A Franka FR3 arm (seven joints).
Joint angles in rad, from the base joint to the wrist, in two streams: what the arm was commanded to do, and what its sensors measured. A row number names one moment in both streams.
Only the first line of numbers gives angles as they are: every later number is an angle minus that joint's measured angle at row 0.
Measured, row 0:
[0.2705, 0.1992, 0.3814, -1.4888, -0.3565, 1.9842, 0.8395]
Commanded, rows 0 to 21:
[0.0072, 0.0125, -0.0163, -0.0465, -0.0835, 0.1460, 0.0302]
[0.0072, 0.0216, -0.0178, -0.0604, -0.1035, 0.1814, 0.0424]
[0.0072, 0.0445, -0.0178, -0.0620, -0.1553, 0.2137, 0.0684]
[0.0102, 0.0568, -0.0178, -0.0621, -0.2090, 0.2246, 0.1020]
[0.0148, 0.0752, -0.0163, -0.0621, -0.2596, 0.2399, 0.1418]
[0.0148, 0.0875, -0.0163, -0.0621, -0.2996, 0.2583, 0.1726]
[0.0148, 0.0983, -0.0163, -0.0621, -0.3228, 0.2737, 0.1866]
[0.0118, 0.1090, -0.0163, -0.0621, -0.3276, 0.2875, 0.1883]
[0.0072, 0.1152, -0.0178, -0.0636, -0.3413, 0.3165, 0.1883]
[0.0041, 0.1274, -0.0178, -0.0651, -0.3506, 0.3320, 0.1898]
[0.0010, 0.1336, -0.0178, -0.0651, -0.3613, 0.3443, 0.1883]
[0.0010, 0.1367, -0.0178, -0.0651, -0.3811, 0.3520, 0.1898]
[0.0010, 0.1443, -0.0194, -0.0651, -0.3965, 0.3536, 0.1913]
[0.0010, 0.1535, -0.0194, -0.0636, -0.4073, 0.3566, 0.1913]
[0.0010, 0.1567, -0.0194, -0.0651, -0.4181, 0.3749, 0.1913]
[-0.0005, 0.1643, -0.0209, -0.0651, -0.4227, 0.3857, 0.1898]
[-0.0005, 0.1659, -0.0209, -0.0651, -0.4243, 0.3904, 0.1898]
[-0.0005, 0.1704, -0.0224, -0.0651, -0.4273, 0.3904, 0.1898]
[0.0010, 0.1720, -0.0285, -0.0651, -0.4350, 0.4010, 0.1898]
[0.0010, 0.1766, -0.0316, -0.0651, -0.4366, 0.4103, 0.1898]
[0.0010, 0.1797, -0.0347, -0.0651, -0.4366, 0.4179, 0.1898]
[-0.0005, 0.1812, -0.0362, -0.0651, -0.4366, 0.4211, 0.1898]
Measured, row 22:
[0.0041, 0.1741, -0.0288, -0.0565, -0.4107, 0.3813, 0.1647]
